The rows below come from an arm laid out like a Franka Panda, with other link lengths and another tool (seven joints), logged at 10 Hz.
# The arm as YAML. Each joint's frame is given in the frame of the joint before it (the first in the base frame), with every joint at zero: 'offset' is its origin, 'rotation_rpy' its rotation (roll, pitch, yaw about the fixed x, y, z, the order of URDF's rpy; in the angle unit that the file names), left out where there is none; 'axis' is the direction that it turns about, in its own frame. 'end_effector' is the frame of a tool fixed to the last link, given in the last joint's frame.
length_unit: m
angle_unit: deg
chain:
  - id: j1
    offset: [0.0, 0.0, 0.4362]
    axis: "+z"
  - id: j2
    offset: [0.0, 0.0, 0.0]
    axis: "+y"
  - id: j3
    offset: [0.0, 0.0, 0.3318]
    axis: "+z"
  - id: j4
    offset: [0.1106, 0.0, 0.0]
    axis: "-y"
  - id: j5
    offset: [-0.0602, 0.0, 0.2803]
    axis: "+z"
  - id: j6
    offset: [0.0, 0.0, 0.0]
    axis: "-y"
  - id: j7
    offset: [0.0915, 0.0, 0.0]
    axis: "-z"
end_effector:
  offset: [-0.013, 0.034, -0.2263]
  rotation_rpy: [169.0, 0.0, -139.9]
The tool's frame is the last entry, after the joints.
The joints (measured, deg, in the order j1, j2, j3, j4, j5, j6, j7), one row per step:
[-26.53, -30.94, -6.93, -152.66, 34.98, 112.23, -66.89]
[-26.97, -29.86, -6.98, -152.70, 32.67, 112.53, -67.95]
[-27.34, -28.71, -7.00, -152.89, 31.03, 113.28, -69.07]
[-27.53, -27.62, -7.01, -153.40, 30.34, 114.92, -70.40]
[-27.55, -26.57, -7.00, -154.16, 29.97, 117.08, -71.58]
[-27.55, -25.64, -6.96, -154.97, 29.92, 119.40, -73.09]
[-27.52, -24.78, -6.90, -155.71, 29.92, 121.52, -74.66]
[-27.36, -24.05, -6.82, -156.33, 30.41, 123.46, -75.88]
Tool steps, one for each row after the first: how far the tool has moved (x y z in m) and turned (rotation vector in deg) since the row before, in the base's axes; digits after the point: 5 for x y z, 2 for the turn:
[-0.00467, -0.00750, -0.00905, -1.60, 1.27, 1.47]
[-0.00284, -0.00693, -0.00885, -1.28, 0.91, 1.10]
[-0.00009, -0.00623, -0.00883, -1.10, 0.15, 0.59]
[0.00071, -0.00554, -0.00943, -1.12, 0.00, 0.30]
[0.00111, -0.00521, -0.00879, -1.13, -0.40, 0.41]
[0.00079, -0.00451, -0.00802, -1.07, -0.43, 0.60]
[0.00208, -0.00285, -0.00616, -0.72, -0.55, 0.20]

